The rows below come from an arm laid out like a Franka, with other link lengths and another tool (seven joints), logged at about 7 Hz.
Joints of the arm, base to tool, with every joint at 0 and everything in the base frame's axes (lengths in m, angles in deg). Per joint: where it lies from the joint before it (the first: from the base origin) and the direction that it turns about. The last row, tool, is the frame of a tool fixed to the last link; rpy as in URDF.
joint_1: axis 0 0 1 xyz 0.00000 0.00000 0.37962
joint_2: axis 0 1 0 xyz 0.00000 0.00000 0.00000
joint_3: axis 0 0 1 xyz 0.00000 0.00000 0.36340
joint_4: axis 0 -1 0 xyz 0.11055 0.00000 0.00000
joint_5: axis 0 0 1 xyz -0.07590 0.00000 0.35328
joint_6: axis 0 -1 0 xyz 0.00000 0.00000 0.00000
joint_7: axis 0 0 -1 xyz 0.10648 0.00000 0.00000
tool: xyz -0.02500 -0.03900 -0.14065 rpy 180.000 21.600 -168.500
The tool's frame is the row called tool.
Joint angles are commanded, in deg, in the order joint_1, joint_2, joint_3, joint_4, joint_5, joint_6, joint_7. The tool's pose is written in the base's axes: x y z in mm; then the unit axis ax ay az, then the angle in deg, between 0 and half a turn. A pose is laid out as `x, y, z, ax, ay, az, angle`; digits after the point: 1 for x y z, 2 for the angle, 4 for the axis.
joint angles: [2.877 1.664 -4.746 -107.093 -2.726 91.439 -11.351]
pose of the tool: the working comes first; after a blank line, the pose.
Where each joint sits with the arm in this pose, in the base's axes (m; each line is computed from the numbers above, not from the rounded line before):
joint_1: 0.0000 0.0000 0.3796
joint_2: 0.0000 0.0000 0.3796
joint_3: 0.0105 0.0005 0.7429
joint_4: 0.1210 -0.0031 0.7397
joint_5: 0.4797 -0.0149 0.6980
joint_6: 0.4797 -0.0149 0.6980
joint_7: 0.5813 -0.0181 0.6663
the tool: 0.5225 -0.0664 0.5392

522.5, -66.4, 539.2, -0.1792, 0.9829, 0.0425, 176.29
